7 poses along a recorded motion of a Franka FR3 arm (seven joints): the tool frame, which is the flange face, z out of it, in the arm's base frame.
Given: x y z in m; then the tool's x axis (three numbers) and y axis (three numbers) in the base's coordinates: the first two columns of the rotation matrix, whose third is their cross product.
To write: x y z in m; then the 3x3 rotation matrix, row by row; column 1 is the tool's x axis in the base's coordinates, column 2 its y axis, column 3 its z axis. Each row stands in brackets. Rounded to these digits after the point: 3 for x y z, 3 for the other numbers.
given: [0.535 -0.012 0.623 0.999 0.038 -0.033 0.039 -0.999 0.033]
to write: [0.535 -0.012 0.623], [[0.999 0.039 -0.032], [0.038 -0.999 -0.034], [-0.033 0.033 -0.999]]
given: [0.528 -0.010 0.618 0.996 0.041 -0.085 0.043 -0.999 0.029]
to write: [0.528 -0.010 0.618], [[0.996 0.043 -0.084], [0.041 -0.999 -0.033], [-0.085 0.029 -0.997]]
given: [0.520 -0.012 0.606 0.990 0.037 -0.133 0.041 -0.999 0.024]
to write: [0.520 -0.012 0.606], [[0.990 0.041 -0.132], [0.037 -0.999 -0.029], [-0.133 0.024 -0.991]]
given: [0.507 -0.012 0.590 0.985 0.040 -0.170 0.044 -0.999 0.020]
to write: [0.507 -0.012 0.590], [[0.985 0.044 -0.169], [0.040 -0.999 -0.027], [-0.170 0.020 -0.986]]
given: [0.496 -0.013 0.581 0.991 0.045 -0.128 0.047 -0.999 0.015]
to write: [0.496 -0.013 0.581], [[0.991 0.047 -0.127], [0.045 -0.999 -0.021], [-0.128 0.015 -0.992]]
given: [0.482 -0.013 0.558 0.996 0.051 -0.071 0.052 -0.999 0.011]
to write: [0.482 -0.013 0.558], [[0.996 0.052 -0.070], [0.051 -0.999 -0.015], [-0.071 0.011 -0.998]]
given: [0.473 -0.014 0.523 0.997 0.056 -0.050 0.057 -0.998 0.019]
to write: [0.473 -0.014 0.523], [[0.997 0.057 -0.049], [0.056 -0.998 -0.022], [-0.050 0.019 -0.998]]
